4 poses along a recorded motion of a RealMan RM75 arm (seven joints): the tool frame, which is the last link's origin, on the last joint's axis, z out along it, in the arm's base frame.
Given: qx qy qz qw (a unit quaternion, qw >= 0); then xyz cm.
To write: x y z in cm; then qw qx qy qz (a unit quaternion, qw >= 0). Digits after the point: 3 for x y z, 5 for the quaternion.
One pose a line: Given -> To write
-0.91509 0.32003 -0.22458 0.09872 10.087 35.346 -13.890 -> 10.087 35.346 -13.890 0.09872 -0.91509 0.32003 -0.22458
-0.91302 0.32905 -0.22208 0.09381 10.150 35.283 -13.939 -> 10.150 35.283 -13.939 0.09381 -0.91302 0.32905 -0.22208
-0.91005 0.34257 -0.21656 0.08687 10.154 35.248 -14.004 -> 10.154 35.248 -14.004 0.08687 -0.91005 0.34257 -0.21656
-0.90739 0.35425 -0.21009 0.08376 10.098 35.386 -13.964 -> 10.098 35.386 -13.964 0.08376 -0.90739 0.35425 -0.21009
